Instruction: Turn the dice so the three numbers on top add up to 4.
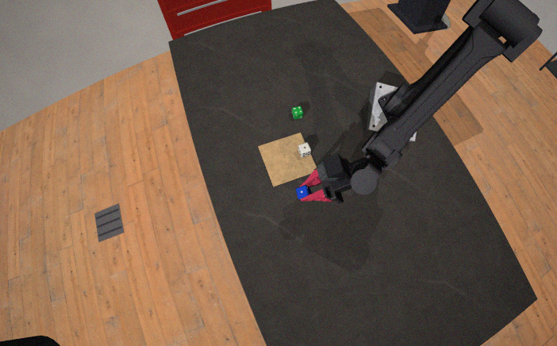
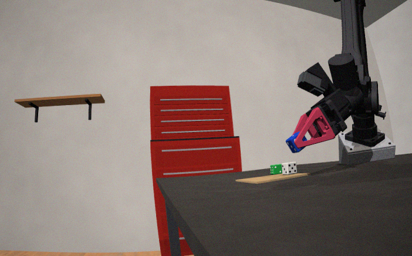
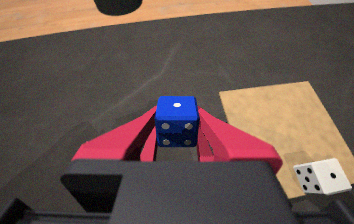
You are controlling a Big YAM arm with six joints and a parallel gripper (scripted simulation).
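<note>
Right now my hand is 140 mm to the left of the tan mat, 70 mm above it and 10 mm past it. Round my hand: blue die (right at my hand); white die (140 mm to the right, 70 mm behind, 50 mm below); green die (270 mm to the right, 100 mm behind, 60 mm below).
</note>
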